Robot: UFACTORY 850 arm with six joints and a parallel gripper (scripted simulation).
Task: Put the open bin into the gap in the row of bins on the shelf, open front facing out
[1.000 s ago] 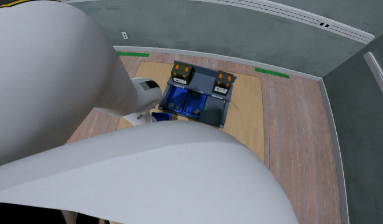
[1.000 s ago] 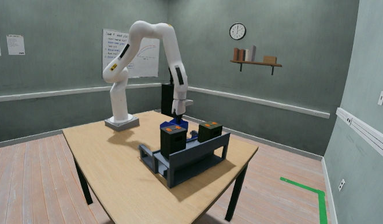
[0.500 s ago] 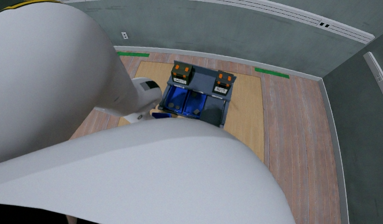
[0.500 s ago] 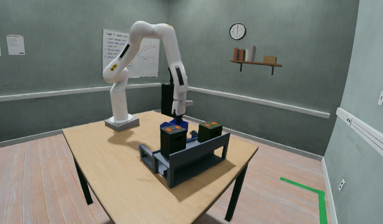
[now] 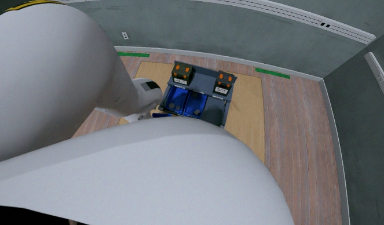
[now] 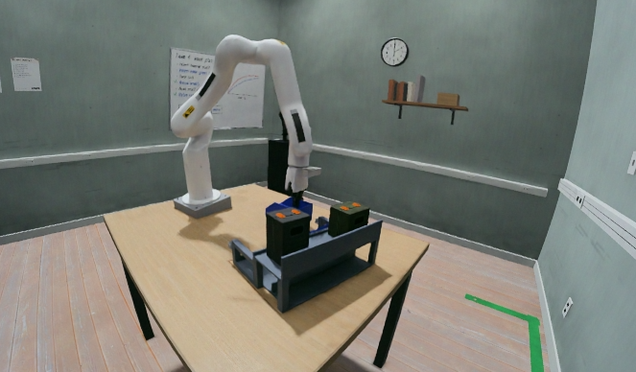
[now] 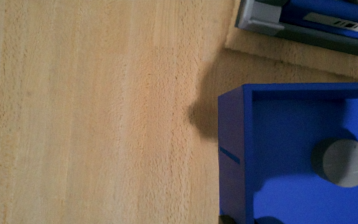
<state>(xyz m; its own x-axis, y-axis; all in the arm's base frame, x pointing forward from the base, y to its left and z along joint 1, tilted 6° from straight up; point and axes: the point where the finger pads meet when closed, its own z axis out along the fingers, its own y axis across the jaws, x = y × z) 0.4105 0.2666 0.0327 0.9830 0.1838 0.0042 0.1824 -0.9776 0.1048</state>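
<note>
My gripper is now 50 mm to the left of the blue bin, 20 mm above it and 10 mm short of it. Also, from my hand: shelf: 260 mm ahead, 190 mm to the right, 30 mm below; grey cylinder part: 70 mm to the right, 50 mm below, 50 mm ahead.
</note>
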